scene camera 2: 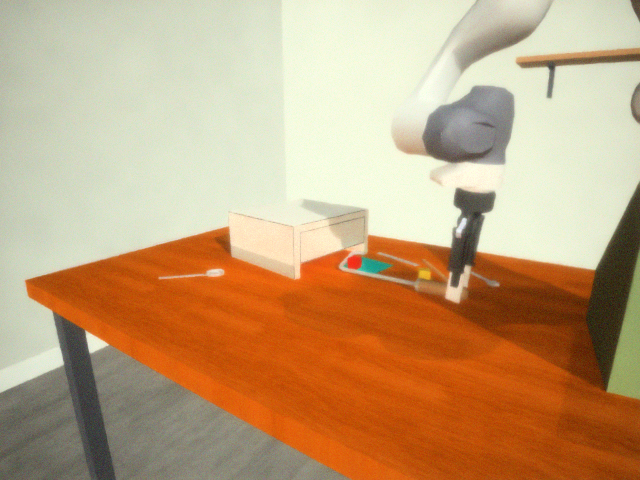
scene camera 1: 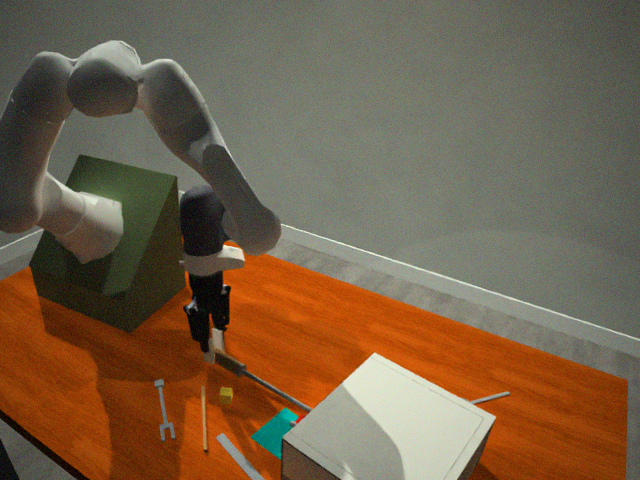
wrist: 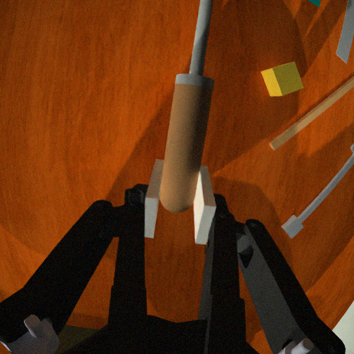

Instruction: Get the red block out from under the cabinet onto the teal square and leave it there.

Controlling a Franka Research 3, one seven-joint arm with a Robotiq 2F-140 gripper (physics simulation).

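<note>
My gripper [scene camera 1: 213,348] [scene camera 2: 460,289] [wrist: 179,177] is shut on the brown handle of a hook tool [scene camera 1: 230,362] [scene camera 2: 431,287] [wrist: 187,130]. Its grey rod runs toward the cabinet [scene camera 1: 413,413] [scene camera 2: 263,237] and bends round at the far end. The red block [scene camera 2: 354,261] sits inside that bend, at the cabinet-side edge of the teal square [scene camera 1: 273,431] [scene camera 2: 376,266] [wrist: 315,2]. In scene camera 1 a sliver of the red block [scene camera 1: 300,417] shows past the cabinet's top edge. How much of it rests on the teal is unclear. The block does not show in the wrist view.
A yellow cube [scene camera 1: 226,395] [scene camera 2: 424,273] [wrist: 287,80] is beside the tool. A thin wooden stick [scene camera 1: 204,418] [wrist: 315,112], a grey wrench [scene camera 1: 163,408] [wrist: 325,187] and a flat grey strip [scene camera 1: 237,455] [wrist: 346,35] lie beyond it. A ring-ended rod [scene camera 2: 180,276] lies across the cabinet.
</note>
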